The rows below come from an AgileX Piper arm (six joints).
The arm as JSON. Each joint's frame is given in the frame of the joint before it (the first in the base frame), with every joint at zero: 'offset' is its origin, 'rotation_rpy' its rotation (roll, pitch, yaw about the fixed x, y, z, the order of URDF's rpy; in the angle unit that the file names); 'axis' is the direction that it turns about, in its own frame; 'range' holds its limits. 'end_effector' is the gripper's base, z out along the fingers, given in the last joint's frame.
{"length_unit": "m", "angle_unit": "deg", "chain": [
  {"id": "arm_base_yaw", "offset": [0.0, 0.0, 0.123], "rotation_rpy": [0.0, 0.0, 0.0], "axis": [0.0, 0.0, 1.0], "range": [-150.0, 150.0]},
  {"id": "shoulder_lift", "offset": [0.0, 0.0, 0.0], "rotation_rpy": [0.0, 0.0, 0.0], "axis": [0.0, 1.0, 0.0], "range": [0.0, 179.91]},
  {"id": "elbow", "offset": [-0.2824, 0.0, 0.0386], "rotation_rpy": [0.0, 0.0, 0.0], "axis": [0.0, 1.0, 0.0], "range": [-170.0, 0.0]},
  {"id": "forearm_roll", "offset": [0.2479, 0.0, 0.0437], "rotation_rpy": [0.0, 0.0, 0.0], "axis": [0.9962, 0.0, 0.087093], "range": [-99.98, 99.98]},
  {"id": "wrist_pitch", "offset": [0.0, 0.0, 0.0], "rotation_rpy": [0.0, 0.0, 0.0], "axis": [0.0, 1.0, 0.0], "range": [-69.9, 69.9]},
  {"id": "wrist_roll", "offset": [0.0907, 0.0, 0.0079], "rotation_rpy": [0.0, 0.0, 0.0], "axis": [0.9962, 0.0, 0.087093], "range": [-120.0, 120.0]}
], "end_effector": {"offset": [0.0, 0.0, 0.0], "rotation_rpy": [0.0, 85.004, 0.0]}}
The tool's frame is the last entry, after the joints.
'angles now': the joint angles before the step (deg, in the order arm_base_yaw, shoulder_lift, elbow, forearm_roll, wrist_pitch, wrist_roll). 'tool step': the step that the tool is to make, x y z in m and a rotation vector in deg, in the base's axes. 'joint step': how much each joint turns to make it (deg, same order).
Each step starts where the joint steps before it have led.
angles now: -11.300 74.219 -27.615 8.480 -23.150 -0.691
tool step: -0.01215 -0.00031 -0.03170 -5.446 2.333 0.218
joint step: -0.001 3.542 6.340 0.923 -9.188 -5.724
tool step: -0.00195 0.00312 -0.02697 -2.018 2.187 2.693
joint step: -0.001 5.958 3.262 -4.214 -7.469 0.775
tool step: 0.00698 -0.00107 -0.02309 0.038 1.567 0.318
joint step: 0.003 7.585 0.233 -0.844 -6.262 0.606
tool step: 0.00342 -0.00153 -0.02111 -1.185 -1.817 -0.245
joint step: 0.000 8.169 0.927 0.000 -11.141 0.000
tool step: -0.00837 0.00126 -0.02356 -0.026 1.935 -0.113
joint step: -0.001 6.804 2.309 -0.017 -7.232 0.150
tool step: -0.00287 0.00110 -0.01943 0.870 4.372 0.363
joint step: -0.002 4.869 0.119 -0.383 -0.529 0.044
